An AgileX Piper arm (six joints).
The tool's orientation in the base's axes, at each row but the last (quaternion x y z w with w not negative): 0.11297, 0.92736, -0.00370, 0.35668; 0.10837, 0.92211, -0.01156, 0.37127; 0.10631, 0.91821, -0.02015, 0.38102; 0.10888, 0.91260, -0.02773, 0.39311; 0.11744, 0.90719, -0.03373, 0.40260; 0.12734, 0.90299, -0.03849, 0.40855; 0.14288, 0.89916, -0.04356, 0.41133; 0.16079, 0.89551, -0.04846, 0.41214; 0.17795, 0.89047, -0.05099, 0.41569
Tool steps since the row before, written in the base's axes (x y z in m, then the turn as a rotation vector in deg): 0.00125, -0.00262, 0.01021, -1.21, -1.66, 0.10; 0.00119, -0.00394, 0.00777, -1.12, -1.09, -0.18; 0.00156, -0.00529, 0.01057, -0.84, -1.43, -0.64; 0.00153, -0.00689, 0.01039, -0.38, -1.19, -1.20; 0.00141, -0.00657, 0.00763, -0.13, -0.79, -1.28; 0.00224, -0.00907, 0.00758, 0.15, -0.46, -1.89; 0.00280, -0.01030, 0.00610, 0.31, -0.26, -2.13; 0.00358, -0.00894, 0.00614, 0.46, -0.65, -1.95; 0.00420, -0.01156, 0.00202, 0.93, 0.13, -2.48
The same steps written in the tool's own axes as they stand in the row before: -0.00821, -0.00154, -0.00656, 0.46, -1.87, -0.73; -0.00693, -0.00314, -0.00441, 0.70, -1.31, -0.52; -0.00946, -0.00437, -0.00578, 0.77, -1.60, 0.04; -0.00976, -0.00602, -0.00514, 0.91, -1.29, 0.72; -0.00777, -0.00578, -0.00310, 0.88, -0.84, 0.89; -0.00889, -0.00790, -0.00182, 1.23, -0.47, 1.44; -0.00860, -0.00878, 0.00004, 1.35, -0.24, 1.68; -0.00902, -0.00698, 0.00052, 1.03, -0.55, 1.75; -0.00719, -0.00914, 0.00448, 1.37, 0.31, 2.25
